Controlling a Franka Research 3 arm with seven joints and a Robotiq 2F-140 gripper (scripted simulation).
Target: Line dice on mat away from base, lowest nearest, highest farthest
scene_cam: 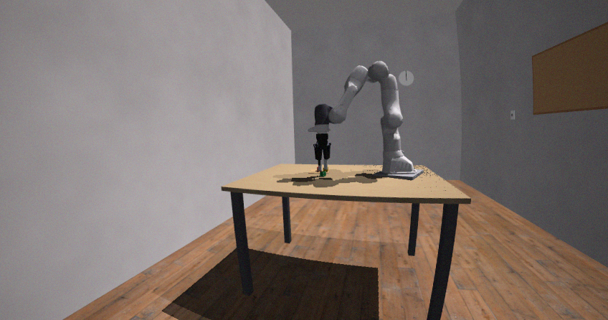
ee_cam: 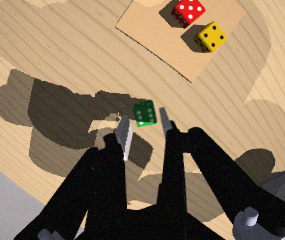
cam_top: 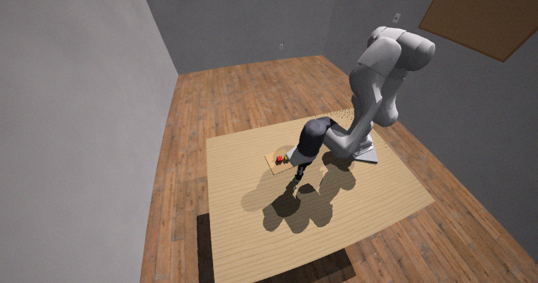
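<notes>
The green die is 6 cm below my hand. Round my hand: yellow die (14 cm to the right, 5 cm below, 3 cm ahead); red die (14 cm to the right, 7 cm ahead, 5 cm below); tan mat (14 cm to the right, 7 cm below, 7 cm ahead).
</notes>
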